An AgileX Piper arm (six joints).
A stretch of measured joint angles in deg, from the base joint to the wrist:
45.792 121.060 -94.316 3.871 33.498 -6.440
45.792 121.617 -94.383 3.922 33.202 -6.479
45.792 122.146 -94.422 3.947 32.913 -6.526
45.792 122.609 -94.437 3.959 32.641 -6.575
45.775 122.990 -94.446 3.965 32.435 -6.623
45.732 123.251 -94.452 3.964 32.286 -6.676
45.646 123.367 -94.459 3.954 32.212 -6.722
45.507 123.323 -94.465 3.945 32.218 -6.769
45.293 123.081 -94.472 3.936 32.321 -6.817
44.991 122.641 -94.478 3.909 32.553 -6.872
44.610 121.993 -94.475 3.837 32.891 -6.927
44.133 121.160 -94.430 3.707 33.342 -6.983
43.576 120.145 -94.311 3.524 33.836 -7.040
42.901 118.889 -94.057 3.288 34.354 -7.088
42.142 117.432 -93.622 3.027 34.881 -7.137
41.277 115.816 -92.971 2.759 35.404 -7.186
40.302 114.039 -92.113 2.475 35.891 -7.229
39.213 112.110 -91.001 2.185 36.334 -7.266
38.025 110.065 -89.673 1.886 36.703 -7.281
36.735 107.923 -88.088 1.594 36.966 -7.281
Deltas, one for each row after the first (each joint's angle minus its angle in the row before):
0.000 0.557 -0.067 0.051 -0.296 -0.039
0.000 0.529 -0.039 0.025 -0.289 -0.047
0.000 0.463 -0.015 0.012 -0.272 -0.049
-0.017 0.381 -0.009 0.006 -0.206 -0.048
-0.043 0.261 -0.006 -0.001 -0.149 -0.053
-0.086 0.116 -0.007 -0.010 -0.074 -0.046
-0.139 -0.044 -0.006 -0.009 0.006 -0.047
-0.214 -0.242 -0.007 -0.009 0.103 -0.048
-0.302 -0.440 -0.006 -0.027 0.232 -0.055
-0.381 -0.648 0.003 -0.072 0.338 -0.055
-0.477 -0.833 0.045 -0.130 0.451 -0.056
-0.557 -1.015 0.119 -0.183 0.494 -0.057
-0.675 -1.256 0.254 -0.236 0.518 -0.048
-0.759 -1.457 0.435 -0.261 0.527 -0.049
-0.865 -1.616 0.651 -0.268 0.523 -0.049
-0.975 -1.777 0.858 -0.284 0.487 -0.043
-1.089 -1.929 1.112 -0.290 0.443 -0.037
-1.188 -2.045 1.328 -0.299 0.369 -0.015
-1.290 -2.142 1.585 -0.292 0.263 0.000

